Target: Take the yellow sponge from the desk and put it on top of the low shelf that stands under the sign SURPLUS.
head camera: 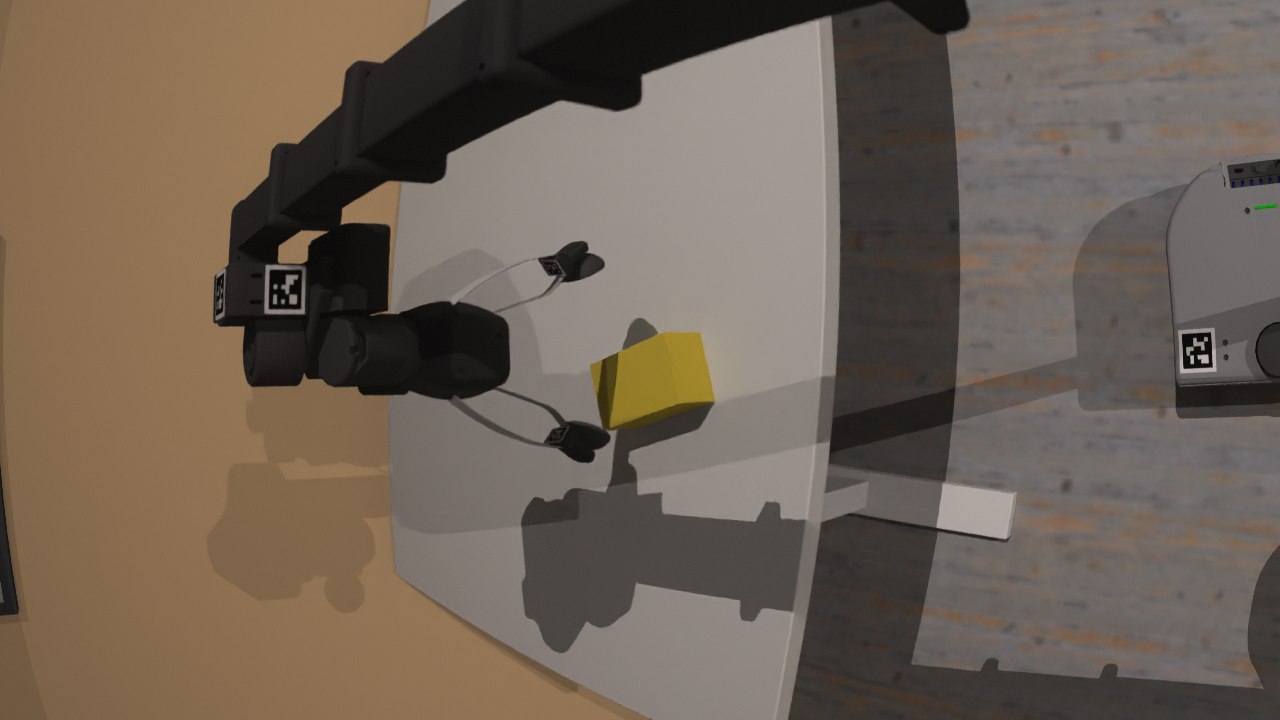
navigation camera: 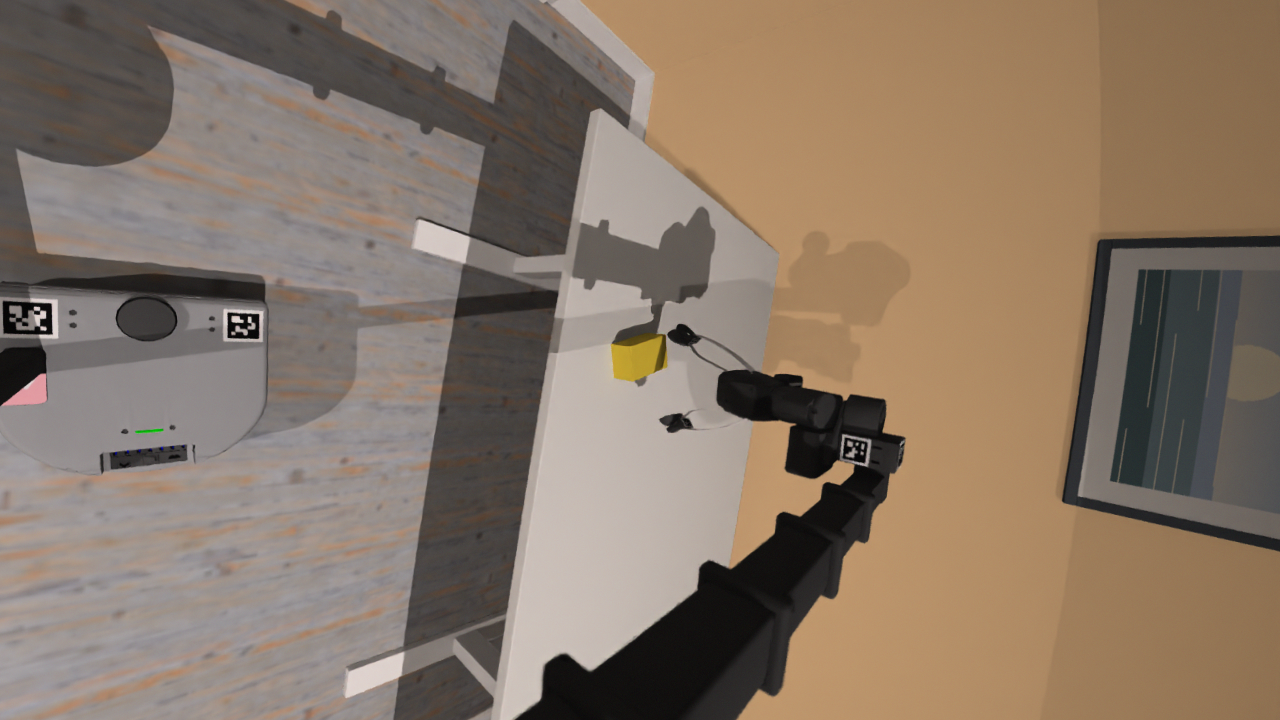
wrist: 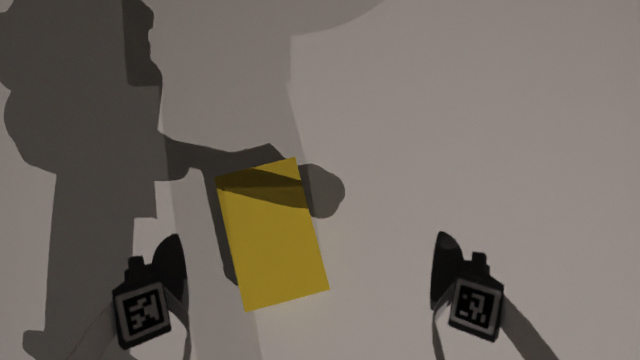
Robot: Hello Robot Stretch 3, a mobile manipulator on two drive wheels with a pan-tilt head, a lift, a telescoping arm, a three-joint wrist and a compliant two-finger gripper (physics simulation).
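Where they show: gripper, fingertip midpoint: [head camera: 595, 351] [navigation camera: 668, 376]; robot's base, origin of the base link: [head camera: 1275, 347] [navigation camera: 148, 317].
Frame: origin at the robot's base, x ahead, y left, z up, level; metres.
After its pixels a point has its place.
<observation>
The yellow sponge [head camera: 651, 383] {x 0.005, y -0.588, z 0.766 m} [navigation camera: 637, 357] {x 0.004, y -0.578, z 0.765 m} [wrist: 272, 240] lies on the white desk [head camera: 716, 205] {x -0.150, y -0.543, z 0.721 m} [navigation camera: 590, 501] {x -0.257, y -0.535, z 0.720 m}. My gripper [head camera: 581, 351] {x -0.022, y -0.596, z 0.821 m} [navigation camera: 680, 377] {x -0.022, y -0.596, z 0.821 m} [wrist: 309, 261] {x -0.022, y -0.596, z 0.821 m} is open and empty, above the desk on its wall side. In the wrist view the sponge shows between the two fingers, nearer the left one and partly beyond the fingertips. A strip of shadow crosses the sponge's far end. The low shelf and the sign SURPLUS do not show in these views.
The wall [head camera: 134, 358] {x -0.050, y -1.240, z 1.174 m} [navigation camera: 966, 134] {x 0.597, y -1.305, z 1.150 m} stands behind the desk, with a framed picture [navigation camera: 1087, 376] {x 0.037, y -1.226, z 1.417 m} on it. My arm [head camera: 429, 98] {x -0.089, y -0.274, z 1.168 m} [navigation camera: 707, 617] {x -0.083, y -0.191, z 1.147 m} reaches over the desk. My base [head camera: 1226, 277] {x -0.099, y -0.075, z 0.160 m} [navigation camera: 143, 376] {x -0.094, y 0.005, z 0.160 m} is on the floor before the desk, near a desk leg [head camera: 975, 510] [navigation camera: 447, 241].
</observation>
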